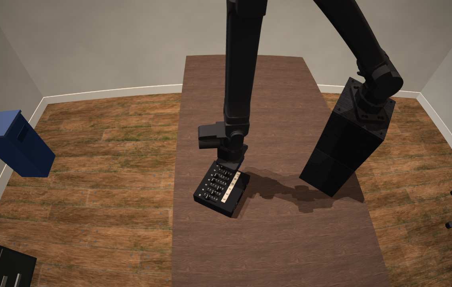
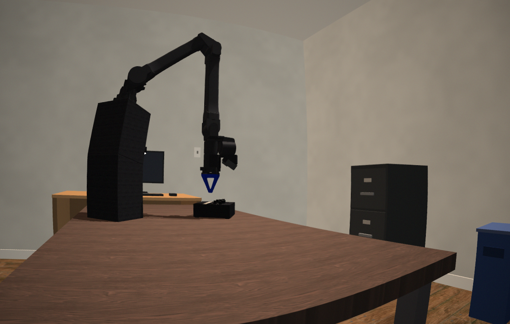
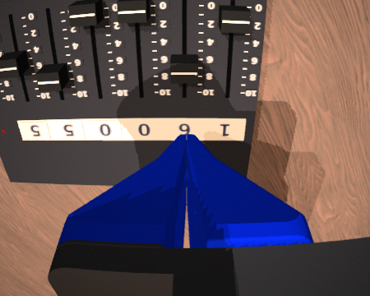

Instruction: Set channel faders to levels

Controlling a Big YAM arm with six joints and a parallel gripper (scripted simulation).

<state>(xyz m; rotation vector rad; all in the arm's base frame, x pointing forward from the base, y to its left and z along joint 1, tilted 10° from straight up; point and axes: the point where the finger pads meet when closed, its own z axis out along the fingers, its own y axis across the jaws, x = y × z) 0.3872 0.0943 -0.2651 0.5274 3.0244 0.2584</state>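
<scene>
Right now the fader 2 is 2 cm ahead of my hand, 1 cm to the right of it and 4 cm below it. From my hand the other things lie so: fader 4: 6 cm ahead, 3 cm to the left, 4 cm below; fader 1: 3 cm ahead, 3 cm to the right, 4 cm below; fader 3: 5 cm ahead, 1 cm to the left, 4 cm below.
</scene>
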